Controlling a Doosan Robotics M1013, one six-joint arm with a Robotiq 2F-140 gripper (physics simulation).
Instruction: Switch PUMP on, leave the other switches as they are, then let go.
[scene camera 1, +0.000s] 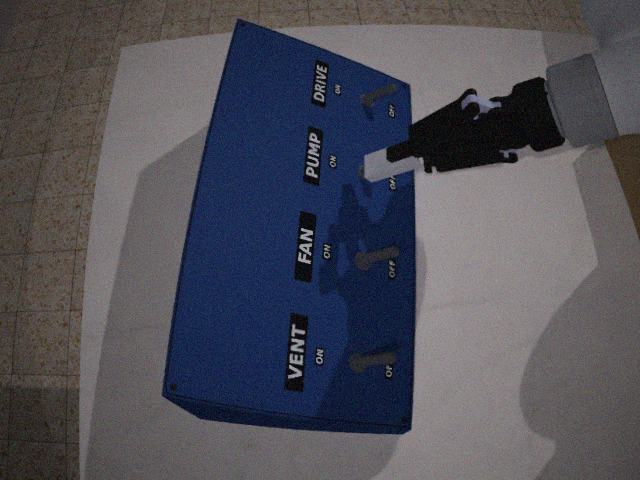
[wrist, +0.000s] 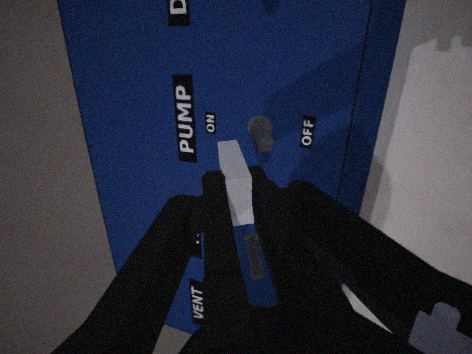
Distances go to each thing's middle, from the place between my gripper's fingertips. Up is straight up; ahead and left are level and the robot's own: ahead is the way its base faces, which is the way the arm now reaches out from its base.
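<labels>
There's the blue switch panel (scene camera 1: 274, 305), and it's 5 cm below my hand, 7 cm ahead of it and 4 cm to the left of it.
</labels>
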